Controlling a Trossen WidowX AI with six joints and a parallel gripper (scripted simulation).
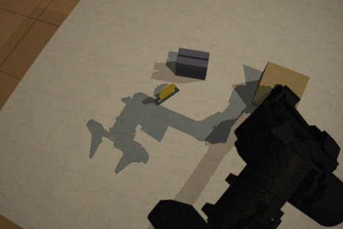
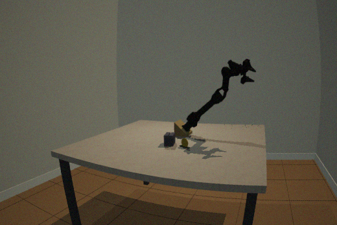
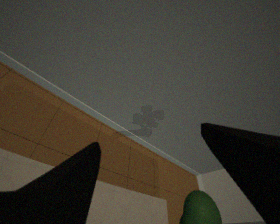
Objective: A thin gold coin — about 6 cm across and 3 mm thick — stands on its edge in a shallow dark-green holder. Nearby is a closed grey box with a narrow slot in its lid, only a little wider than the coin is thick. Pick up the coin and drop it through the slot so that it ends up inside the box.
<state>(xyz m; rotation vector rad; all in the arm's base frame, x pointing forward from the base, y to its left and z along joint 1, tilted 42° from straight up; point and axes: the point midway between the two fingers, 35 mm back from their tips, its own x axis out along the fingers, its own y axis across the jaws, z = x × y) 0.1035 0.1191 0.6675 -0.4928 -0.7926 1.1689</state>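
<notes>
The gold coin is 430 mm below my gripper tip, 420 mm to the right of it and 250 mm ahead of it.
</notes>
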